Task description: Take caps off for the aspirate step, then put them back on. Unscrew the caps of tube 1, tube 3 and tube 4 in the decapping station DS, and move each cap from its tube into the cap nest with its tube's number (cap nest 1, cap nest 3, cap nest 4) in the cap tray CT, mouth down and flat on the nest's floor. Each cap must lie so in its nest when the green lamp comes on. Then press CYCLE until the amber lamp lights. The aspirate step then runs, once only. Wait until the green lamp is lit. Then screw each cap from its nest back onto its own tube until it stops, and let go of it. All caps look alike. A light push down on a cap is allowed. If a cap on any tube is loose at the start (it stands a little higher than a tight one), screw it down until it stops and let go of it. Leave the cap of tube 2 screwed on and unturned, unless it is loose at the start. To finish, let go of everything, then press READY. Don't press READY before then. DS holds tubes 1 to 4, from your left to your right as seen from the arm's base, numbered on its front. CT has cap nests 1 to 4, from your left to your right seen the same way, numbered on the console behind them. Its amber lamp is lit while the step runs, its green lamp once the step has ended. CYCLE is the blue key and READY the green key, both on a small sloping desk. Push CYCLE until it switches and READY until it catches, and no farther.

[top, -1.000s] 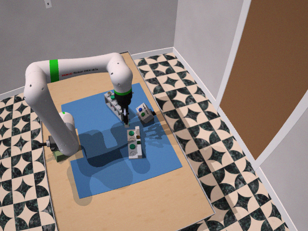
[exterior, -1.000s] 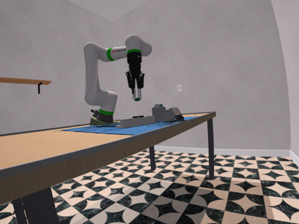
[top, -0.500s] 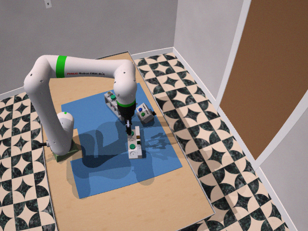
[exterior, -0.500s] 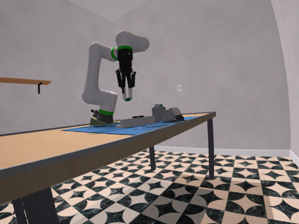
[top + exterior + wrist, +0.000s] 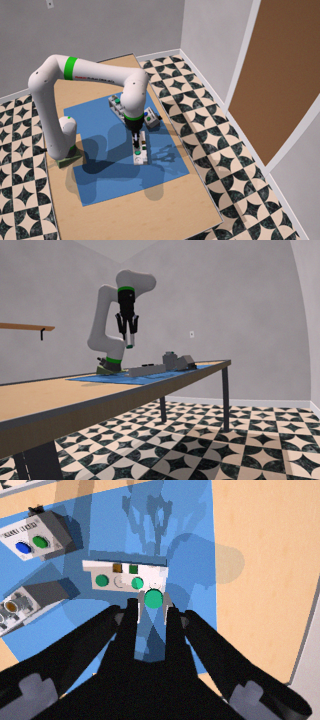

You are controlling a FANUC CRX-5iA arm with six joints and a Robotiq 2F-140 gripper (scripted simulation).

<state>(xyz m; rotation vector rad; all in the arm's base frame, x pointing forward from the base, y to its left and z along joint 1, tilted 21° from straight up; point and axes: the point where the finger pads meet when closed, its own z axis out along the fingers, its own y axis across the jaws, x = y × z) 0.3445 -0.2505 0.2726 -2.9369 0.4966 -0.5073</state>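
Now: hand 27 cm to the right of the blue cycle key, 17 cm short of it and 12 cm above it. Also, from my hand: sloping key desk: 25 cm to the left, 19 cm ahead, 13 cm below; then green ready key: 23 cm to the left, 17 cm ahead, 12 cm below.
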